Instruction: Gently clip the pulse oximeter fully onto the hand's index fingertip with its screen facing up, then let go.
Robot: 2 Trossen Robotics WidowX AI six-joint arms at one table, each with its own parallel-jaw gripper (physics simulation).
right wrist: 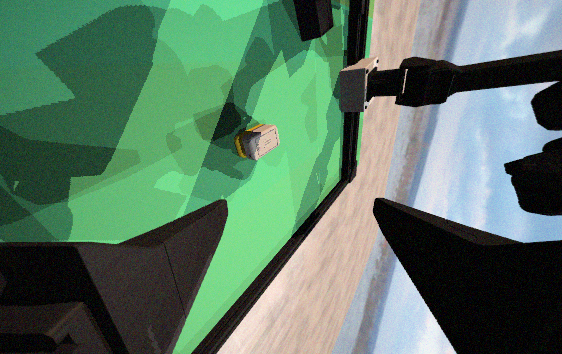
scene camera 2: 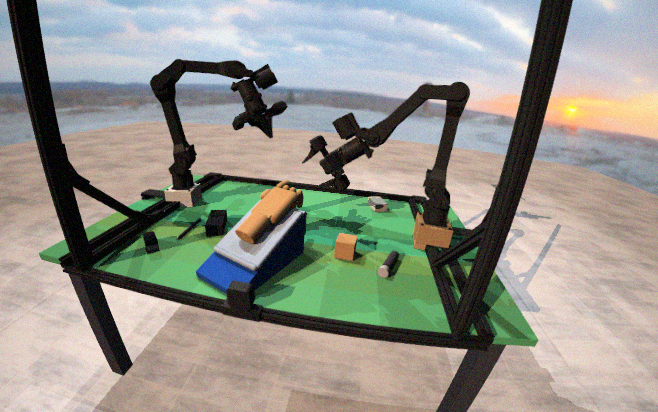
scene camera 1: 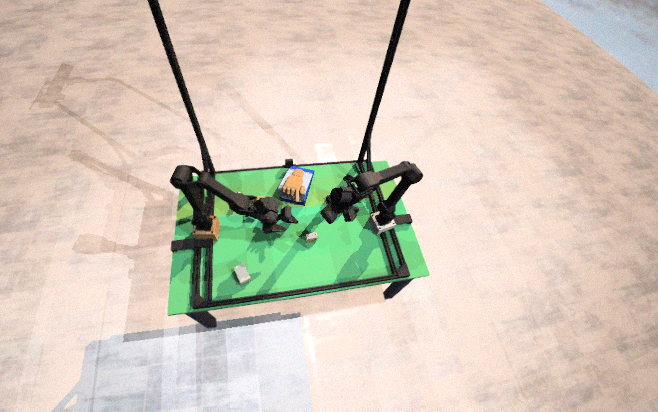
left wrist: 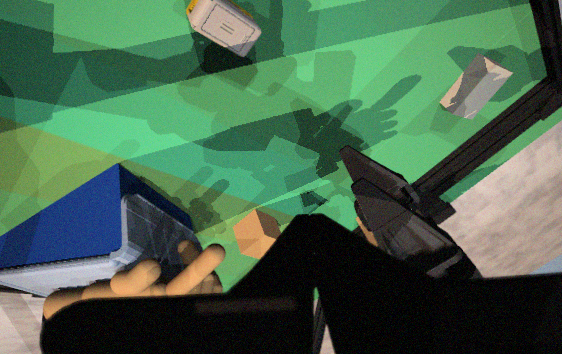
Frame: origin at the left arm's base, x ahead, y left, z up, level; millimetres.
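Seen in the pictures: left gripper, fingertip midpoint: (right wrist: 510,166) (scene camera 2: 271,138) (left wrist: 309,227); right gripper, fingertip midpoint: (right wrist: 300,205) (scene camera 2: 309,175) (scene camera 1: 291,226) (left wrist: 348,162); left arm's base, link origin: (right wrist: 371,84) (scene camera 2: 182,186) (scene camera 1: 383,219); right arm's base, link origin: (scene camera 2: 434,221) (scene camera 1: 204,224).
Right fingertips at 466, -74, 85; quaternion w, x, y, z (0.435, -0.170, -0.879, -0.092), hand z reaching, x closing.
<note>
Offsets run from my right fingertips to a thing's top centre, as dx, dy, dz.
The pulse oximeter @(-93, +24, -111) (scene camera 1: 311,236) (left wrist: 225,26) (right wrist: 258,141), a small white clip with a yellow underside and a grey end, lies alone on the green table near its middle. The orange hand (scene camera 1: 295,185) (scene camera 2: 270,210) rests on a sloped grey pad on a blue support (scene camera 1: 310,180) (scene camera 2: 278,249); its fingertips show in the left wrist view (left wrist: 174,270). My right gripper (scene camera 1: 286,222) (scene camera 2: 319,173) (right wrist: 300,205) is wide open and empty, hanging in the air well away from the oximeter. My left gripper (scene camera 1: 327,217) (scene camera 2: 268,131) (left wrist: 309,227) is shut on nothing, raised high above the table.
An orange cube @(+99, -250, -94) (scene camera 2: 345,246) (left wrist: 256,233) and a dark cylinder @(+205, -310, -117) (scene camera 2: 389,263) lie beside the hand support. A small grey block @(+270, +91, -114) (scene camera 1: 241,273) (scene camera 2: 377,203) lies near a table edge. Black blocks @(-283, -118, -109) (scene camera 2: 216,222) stand by the left arm's base. A black frame rail (right wrist: 315,214) borders the table.
</note>
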